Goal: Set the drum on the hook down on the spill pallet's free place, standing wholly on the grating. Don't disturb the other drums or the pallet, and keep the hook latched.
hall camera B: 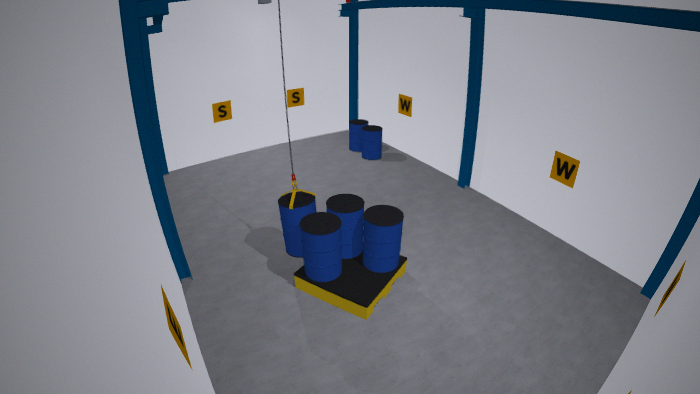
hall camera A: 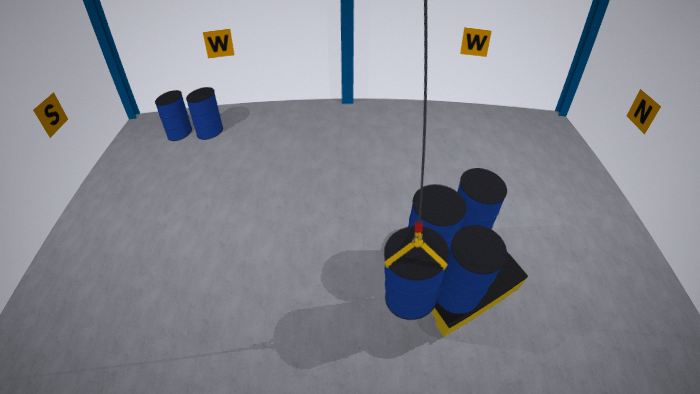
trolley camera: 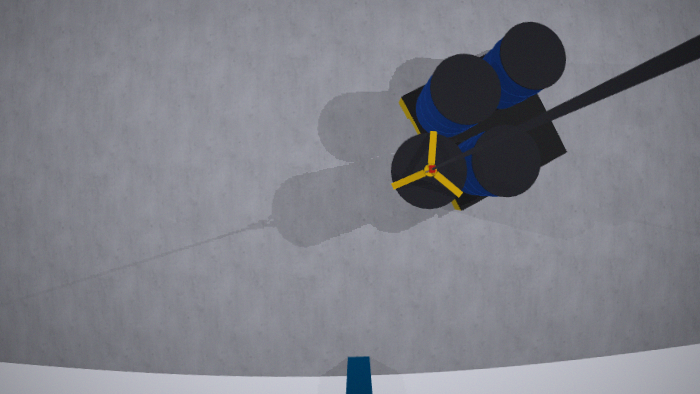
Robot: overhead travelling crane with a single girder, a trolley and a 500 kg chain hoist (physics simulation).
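The hook (hall camera A: 418, 239) (hall camera B: 294, 185) (trolley camera: 431, 170) is shut on the yellow three-legged sling of the blue drum (hall camera A: 413, 297) (hall camera B: 290, 230) (trolley camera: 412, 162). That drum hangs about upright at the pallet's left edge in hall camera A, close beside two standing drums; the exact gap and height cannot be told. The spill pallet (hall camera A: 512, 275) (hall camera B: 355, 287) (trolley camera: 551, 137) bears three drums: one (hall camera A: 478, 250) (hall camera B: 321, 252) (trolley camera: 506, 161), another (hall camera A: 439, 205) (hall camera B: 345, 204) (trolley camera: 465, 89) and a third (hall camera A: 483, 186) (hall camera B: 382, 245) (trolley camera: 533, 55). Its free place is the near corner in hall camera B. The latch is too small to tell.
Two more blue drums (hall camera A: 173, 117) (hall camera A: 206, 115) (hall camera B: 357, 137) (hall camera B: 372, 144) stand in the far south-west corner. Blue columns (hall camera A: 347, 55) (hall camera B: 472, 100) (trolley camera: 359, 375) stand along the walls. The load chain (hall camera A: 425, 110) (hall camera B: 285, 90) (trolley camera: 620, 82) runs up from the hook.
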